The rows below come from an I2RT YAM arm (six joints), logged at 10 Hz.
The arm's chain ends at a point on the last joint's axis. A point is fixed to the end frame.
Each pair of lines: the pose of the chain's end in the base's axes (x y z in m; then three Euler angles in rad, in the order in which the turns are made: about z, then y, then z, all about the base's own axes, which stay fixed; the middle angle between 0 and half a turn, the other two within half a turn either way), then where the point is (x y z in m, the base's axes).
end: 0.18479 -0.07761 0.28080 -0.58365 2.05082 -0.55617
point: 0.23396 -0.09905 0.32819
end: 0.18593 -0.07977 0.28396 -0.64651 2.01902 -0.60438
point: 0.23490 -0.09910 0.33245
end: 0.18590 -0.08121 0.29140 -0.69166 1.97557 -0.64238
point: 0.23396 -0.09858 0.34152
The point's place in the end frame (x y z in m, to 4 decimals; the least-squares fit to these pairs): -0.0598 -0.0302 0.0252
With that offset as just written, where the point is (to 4 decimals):
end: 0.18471 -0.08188 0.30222 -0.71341 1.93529 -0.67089
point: 0.2314 -0.0982 0.3539
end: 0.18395 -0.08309 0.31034 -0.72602 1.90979 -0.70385
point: 0.2296 -0.0994 0.3630
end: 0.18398 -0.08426 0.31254 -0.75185 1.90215 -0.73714
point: 0.2297 -0.1004 0.3651
